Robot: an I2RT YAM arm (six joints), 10 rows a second.
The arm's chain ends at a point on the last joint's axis. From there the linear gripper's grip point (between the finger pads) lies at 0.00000 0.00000 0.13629 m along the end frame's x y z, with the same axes.
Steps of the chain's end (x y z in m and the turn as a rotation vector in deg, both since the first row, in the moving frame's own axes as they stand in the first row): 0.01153 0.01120 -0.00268 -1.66 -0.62 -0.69; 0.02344 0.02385 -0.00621 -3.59 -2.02 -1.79; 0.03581 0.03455 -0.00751 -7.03 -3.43 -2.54; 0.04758 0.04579 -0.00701 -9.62 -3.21 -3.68; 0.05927 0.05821 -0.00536 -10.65 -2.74 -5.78
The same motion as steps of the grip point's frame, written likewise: 0.01008 0.01516 -0.00275 -1.66 -0.62 -0.69; 0.01877 0.03246 -0.00656 -3.59 -2.02 -1.79; 0.02805 0.05140 -0.00878 -7.03 -3.43 -2.54; 0.04072 0.06878 -0.00914 -9.62 -3.21 -3.68; 0.05408 0.08367 -0.00786 -10.65 -2.74 -5.78
